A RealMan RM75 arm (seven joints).
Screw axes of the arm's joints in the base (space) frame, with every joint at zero. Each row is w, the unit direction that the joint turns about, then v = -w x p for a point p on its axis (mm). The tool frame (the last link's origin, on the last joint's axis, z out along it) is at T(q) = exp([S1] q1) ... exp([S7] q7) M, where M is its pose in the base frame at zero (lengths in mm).
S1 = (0, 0, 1, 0, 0, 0)
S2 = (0, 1, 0, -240.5, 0, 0)
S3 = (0, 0, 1, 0, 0, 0)
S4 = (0, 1, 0, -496.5, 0, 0)
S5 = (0, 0, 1, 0, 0, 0)
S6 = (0, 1, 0, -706.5, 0, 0)
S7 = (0, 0, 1, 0, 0, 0)
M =
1 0 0 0
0 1 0 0
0 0 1 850.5
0 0 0 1
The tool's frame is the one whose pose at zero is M.
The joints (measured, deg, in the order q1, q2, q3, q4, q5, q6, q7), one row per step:
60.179, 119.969, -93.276, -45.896, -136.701, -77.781, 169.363
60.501, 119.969, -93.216, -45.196, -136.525, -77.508, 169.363
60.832, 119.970, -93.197, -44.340, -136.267, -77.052, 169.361
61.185, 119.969, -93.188, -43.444, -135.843, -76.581, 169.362
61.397, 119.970, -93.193, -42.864, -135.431, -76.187, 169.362
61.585, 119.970, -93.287, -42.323, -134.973, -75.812, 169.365
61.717, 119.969, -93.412, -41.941, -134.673, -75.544, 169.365
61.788, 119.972, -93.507, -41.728, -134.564, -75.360, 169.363
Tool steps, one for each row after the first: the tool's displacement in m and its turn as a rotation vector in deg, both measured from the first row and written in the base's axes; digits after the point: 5 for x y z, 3 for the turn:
0.00030, 0.00062, -0.00069, 0.042, 0.005, -0.270
0.00094, 0.00139, -0.00171, 0.154, 0.063, -0.602
0.00131, 0.00200, -0.00291, 0.222, 0.241, -1.005
0.00131, 0.00238, -0.00387, 0.292, 0.508, -1.297
0.00135, 0.00252, -0.00495, 0.312, 0.753, -1.566
0.00150, 0.00257, -0.00574, 0.315, 0.860, -1.717
0.00170, 0.00268, -0.00620, 0.349, 0.868, -1.752

